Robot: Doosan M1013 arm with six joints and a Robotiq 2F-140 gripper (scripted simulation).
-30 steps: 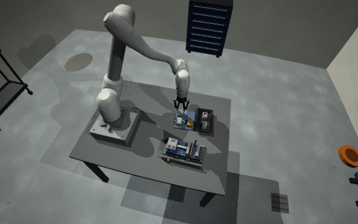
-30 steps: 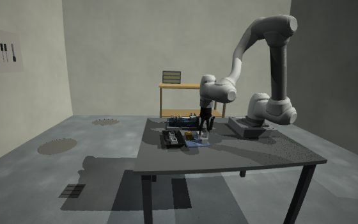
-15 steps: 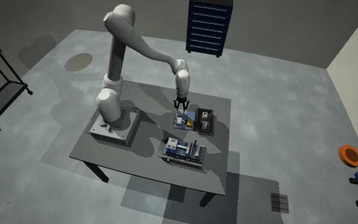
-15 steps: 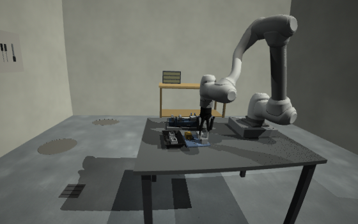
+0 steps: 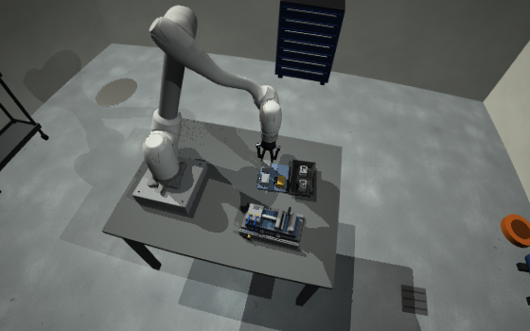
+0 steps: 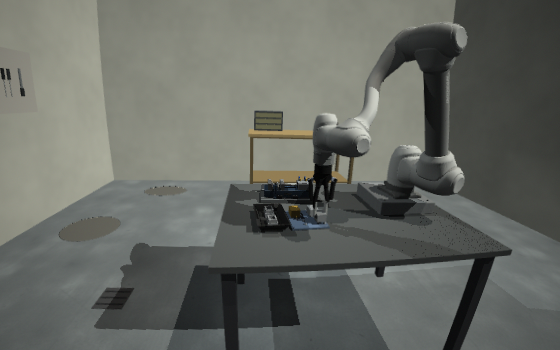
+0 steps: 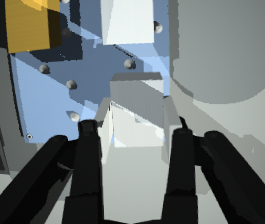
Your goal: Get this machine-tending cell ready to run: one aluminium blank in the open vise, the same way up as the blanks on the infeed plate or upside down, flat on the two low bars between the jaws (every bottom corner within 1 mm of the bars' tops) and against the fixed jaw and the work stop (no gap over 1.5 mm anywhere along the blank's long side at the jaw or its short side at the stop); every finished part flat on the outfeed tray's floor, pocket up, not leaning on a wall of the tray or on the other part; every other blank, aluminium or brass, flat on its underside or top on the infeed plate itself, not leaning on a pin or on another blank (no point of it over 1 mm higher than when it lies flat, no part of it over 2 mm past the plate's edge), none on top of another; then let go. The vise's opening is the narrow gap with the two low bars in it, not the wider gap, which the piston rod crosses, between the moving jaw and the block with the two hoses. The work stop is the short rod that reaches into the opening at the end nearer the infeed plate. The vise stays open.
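The blue infeed plate lies 7 cm below my hand, 5 cm to the right of it and 5 cm ahead of it. The rest, counted from my hand: brass blank: 10 cm to the right, 9 cm ahead, 5 cm below; then aluminium blank: 4 cm below; then piston rod: 35 cm to the right, 4 cm ahead.
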